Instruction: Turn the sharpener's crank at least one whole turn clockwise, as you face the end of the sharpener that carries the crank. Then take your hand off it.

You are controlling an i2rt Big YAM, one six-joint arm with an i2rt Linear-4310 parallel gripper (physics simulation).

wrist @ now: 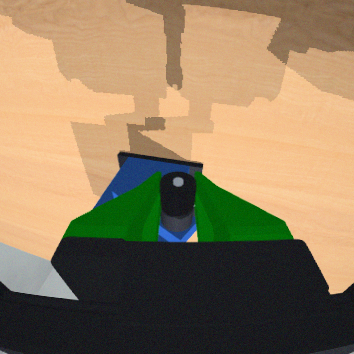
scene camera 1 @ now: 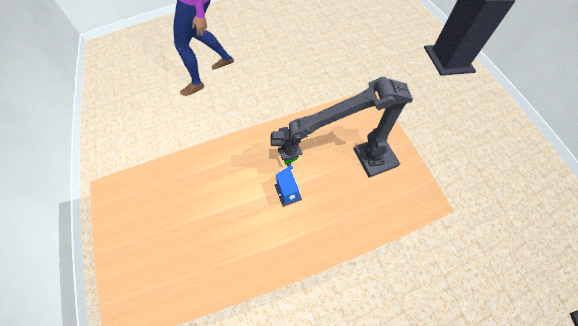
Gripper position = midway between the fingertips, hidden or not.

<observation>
In view: my gripper (wrist: pixel 177 179) and a black crank handle (wrist: pixel 177 202).
</observation>
